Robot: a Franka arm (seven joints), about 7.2 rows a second.
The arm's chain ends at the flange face. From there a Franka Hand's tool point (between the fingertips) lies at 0.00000 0.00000 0.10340 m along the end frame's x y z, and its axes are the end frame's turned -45 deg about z.
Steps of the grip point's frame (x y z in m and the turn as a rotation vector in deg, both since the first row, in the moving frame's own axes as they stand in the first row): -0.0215 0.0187 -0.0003 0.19 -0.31 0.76; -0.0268 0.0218 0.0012 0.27 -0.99 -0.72; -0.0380 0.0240 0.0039 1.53 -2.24 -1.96; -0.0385 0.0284 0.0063 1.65 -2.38 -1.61
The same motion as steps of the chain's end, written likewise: -0.0013 0.0283 -0.0003 -0.08 -0.35 0.76; -0.0019 0.0334 0.0012 -0.51 -0.89 -0.72; -0.0051 0.0429 0.0040 -0.50 -2.67 -1.96; -0.0020 0.0463 0.0064 -0.52 -2.85 -1.61
